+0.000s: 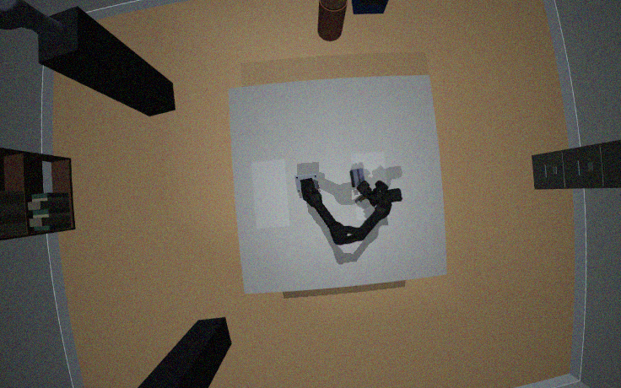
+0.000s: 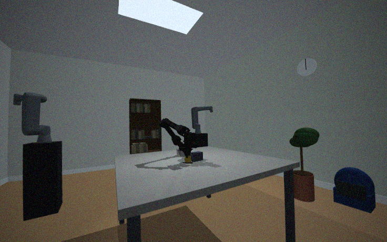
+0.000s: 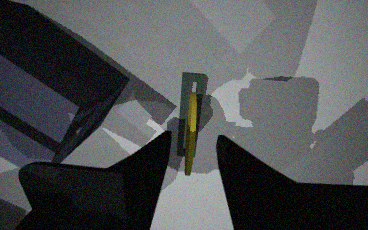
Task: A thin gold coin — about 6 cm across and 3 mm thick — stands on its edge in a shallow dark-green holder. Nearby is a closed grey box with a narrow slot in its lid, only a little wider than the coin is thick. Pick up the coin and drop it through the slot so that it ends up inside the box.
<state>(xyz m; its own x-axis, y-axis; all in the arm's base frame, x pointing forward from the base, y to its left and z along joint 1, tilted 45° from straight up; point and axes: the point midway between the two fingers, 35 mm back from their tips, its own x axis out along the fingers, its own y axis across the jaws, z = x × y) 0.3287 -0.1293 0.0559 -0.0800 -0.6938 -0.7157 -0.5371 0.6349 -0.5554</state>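
The gold coin lies 1 cm below my gripper tip.
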